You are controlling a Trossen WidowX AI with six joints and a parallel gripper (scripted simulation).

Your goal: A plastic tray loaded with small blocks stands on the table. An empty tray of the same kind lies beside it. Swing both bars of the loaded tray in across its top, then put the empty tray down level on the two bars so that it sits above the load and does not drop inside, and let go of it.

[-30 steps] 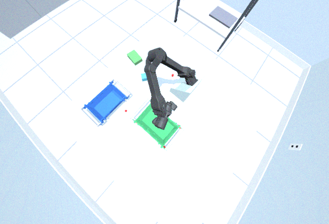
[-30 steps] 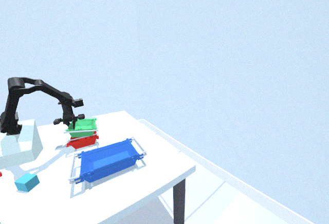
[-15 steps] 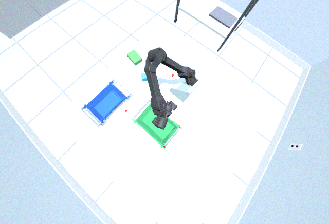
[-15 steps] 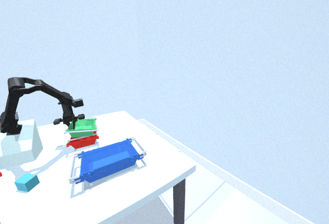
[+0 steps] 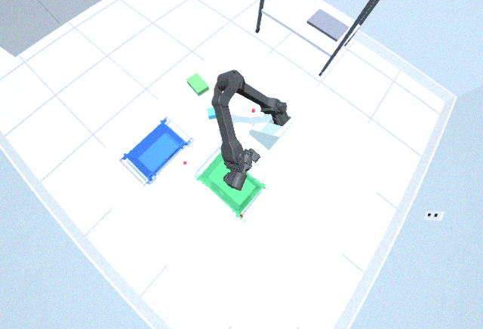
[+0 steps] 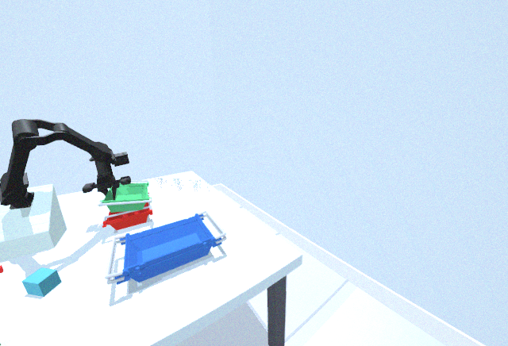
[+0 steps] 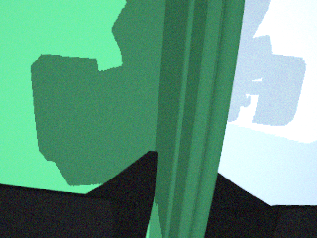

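Right now the green tray is 7 cm ahead of my gripper tip and 2 cm above it. From my gripper tip the other things lie so: green block: 20 cm behind, 56 cm to the right, 8 cm below; cyan block: 13 cm behind, 35 cm to the right, 8 cm below.
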